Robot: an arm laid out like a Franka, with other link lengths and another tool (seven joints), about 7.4 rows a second.
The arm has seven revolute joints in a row. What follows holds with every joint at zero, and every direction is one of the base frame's.
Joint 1 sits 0.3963 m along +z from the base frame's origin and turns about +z.
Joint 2 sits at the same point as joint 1 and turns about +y.
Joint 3 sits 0.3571 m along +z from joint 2 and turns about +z.
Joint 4 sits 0.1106 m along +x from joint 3 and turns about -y.
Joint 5 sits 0.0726 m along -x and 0.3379 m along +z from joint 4 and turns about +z.
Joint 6 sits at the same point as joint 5 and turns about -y.
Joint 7 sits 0.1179 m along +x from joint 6 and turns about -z.
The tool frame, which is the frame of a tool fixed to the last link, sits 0.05 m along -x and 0.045 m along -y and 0.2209 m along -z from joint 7; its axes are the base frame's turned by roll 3.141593, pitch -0.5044 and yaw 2.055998 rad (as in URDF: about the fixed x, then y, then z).
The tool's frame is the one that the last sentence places.
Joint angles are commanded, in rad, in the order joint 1, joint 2, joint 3, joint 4, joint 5, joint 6, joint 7. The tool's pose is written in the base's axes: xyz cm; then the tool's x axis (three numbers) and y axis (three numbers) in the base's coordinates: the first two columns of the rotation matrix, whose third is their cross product. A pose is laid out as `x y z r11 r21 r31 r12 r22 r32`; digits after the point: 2 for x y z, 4 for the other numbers.
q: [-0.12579, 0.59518, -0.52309, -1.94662, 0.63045, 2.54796, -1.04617]
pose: 50.16 -44.09 21.45 -0.4641 0.7981 0.3842 0.8828 0.4522 0.1270
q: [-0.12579, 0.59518, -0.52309, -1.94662, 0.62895, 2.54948, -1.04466]
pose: 50.17 -44.11 21.48 -0.4637 0.7990 0.3829 0.8830 0.4520 0.1263
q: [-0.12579, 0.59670, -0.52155, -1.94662, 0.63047, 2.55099, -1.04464]
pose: 50.21 -44.05 21.38 -0.4637 0.7989 0.3831 0.8831 0.4519 0.1265
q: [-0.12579, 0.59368, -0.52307, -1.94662, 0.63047, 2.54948, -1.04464]
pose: 50.19 -44.11 21.56 -0.4637 0.7994 0.3822 0.8833 0.4509 0.1285
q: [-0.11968, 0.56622, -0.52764, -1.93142, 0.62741, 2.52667, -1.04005]
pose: 51.21 -43.89 23.41 -0.4795 0.7939 0.3739 0.8762 0.4566 0.1543
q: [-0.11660, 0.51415, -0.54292, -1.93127, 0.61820, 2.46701, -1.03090]
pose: 51.01 -43.49 25.73 -0.4838 0.7819 0.3931 0.8746 0.4485 0.1843
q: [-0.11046, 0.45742, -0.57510, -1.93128, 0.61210, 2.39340, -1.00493]
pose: 50.02 -43.36 28.35 -0.4670 0.7780 0.4203 0.8842 0.4141 0.2160
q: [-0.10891, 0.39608, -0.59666, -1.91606, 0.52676, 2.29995, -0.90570]
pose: 48.81 -42.96 31.58 -0.4241 0.7815 0.4577 0.9055 0.3735 0.2012
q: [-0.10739, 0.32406, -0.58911, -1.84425, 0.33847, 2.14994, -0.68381]
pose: 48.19 -41.62 37.13 -0.3293 0.8089 0.4870 0.9426 0.3122 0.1187
